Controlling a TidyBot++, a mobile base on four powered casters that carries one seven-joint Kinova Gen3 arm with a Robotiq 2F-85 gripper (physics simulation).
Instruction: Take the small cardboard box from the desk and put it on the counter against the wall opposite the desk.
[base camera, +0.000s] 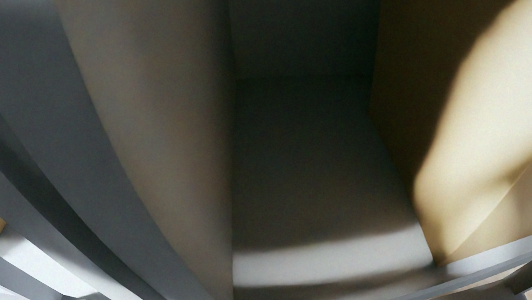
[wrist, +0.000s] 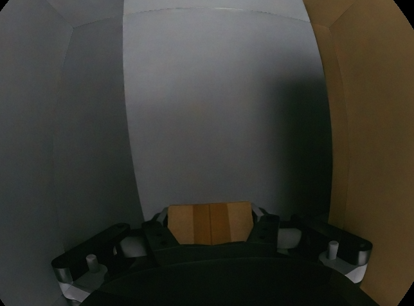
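Places are measured from the arm's base along level axes (x back, y right, z up), in metres.
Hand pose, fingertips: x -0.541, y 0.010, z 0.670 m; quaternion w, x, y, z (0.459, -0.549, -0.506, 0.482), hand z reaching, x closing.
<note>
After its pixels a point has its place.
The small cardboard box (wrist: 210, 231) with a darker tape strip is at the bottom middle of the wrist view. My gripper (wrist: 209, 216) is shut on it, with one finger on each side. In the wrist view the box is in front of a large grey surface, and I cannot tell whether it touches that surface. The gripper and the held box do not show in the base view. I cannot identify the desk or the counter in either view.
Grey panels (base camera: 115, 165) @[x -0.158, y -0.049, z -0.101 m] (wrist: 30, 150) stand very close on the left. A large brown cardboard surface (base camera: 480, 145) @[x -0.237, y 0.173, z -0.176 m] (wrist: 382, 150) is close on the right. Between them is a grey shelf-like recess (base camera: 305, 160) @[x -0.376, y 0.037, z -0.320 m], partly in dark shadow. Pale edges cross the bottom of the base view.
</note>
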